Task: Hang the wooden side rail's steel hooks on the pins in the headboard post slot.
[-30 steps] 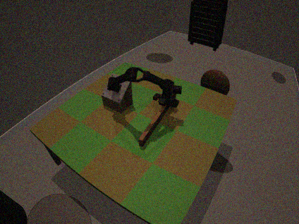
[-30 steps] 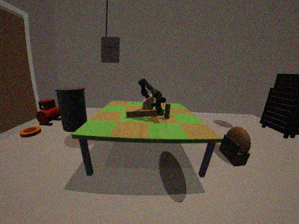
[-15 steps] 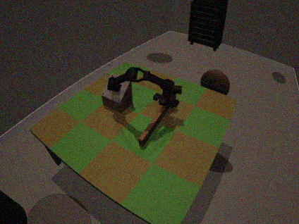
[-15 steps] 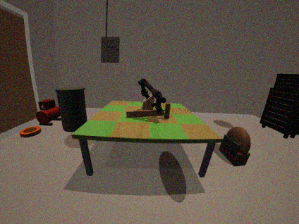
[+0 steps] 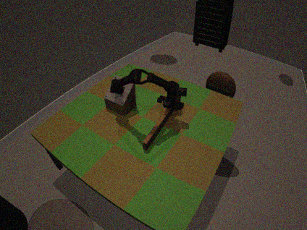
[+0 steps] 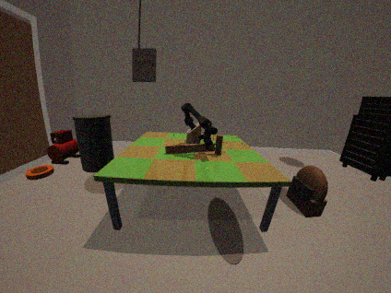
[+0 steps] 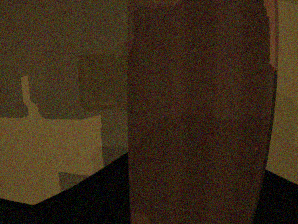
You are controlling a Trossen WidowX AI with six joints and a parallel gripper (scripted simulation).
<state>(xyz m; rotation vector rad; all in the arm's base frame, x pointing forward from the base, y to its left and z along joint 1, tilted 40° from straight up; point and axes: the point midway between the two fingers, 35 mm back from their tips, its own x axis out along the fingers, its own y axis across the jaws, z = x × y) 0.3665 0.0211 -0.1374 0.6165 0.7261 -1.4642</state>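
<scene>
My gripper tip is now 110 mm to the right of the headboard post and 40 mm below it.
</scene>
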